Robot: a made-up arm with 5 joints.
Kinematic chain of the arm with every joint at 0, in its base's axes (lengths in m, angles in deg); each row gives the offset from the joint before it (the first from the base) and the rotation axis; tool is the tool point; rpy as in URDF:
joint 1: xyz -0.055 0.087 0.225 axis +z
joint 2: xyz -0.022 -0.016 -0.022 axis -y
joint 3: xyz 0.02 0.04 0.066 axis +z
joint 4: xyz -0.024 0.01 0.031 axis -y
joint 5: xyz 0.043 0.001 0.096 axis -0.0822 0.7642 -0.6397
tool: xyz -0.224 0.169 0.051 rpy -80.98 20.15 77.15
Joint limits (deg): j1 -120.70..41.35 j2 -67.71..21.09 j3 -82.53..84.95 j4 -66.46..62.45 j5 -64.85..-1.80
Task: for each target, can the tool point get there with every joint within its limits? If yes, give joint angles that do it. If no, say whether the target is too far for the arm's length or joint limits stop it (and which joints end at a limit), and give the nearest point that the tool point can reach.
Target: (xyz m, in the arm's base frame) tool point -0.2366 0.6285 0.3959
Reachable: no: too far | nearest point -0.1661 0.4183 0.3497 | short by 0.226 m
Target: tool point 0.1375 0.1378 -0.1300
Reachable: no: joint limits stop it (at a limit: joint 2, joint 3, joint 4) | nearest point 0.2146 0.1581 0.0531 | short by 0.200 m
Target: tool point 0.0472 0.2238 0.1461
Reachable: yes | joints -94.43 -13.33 -16.54 49.38 -53.42
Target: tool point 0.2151 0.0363 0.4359
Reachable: yes | joints -60.28 -54.49 -17.85 -30.36 -11.90
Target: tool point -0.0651 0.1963 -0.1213
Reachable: no: joint limits stop it (at a limit: joint 2, joint 4) | nearest point -0.0663 0.2088 0.0645 | short by 0.186 m
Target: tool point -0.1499 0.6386 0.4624
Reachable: no: too far | nearest point -0.1126 0.4217 0.3852 | short by 0.233 m
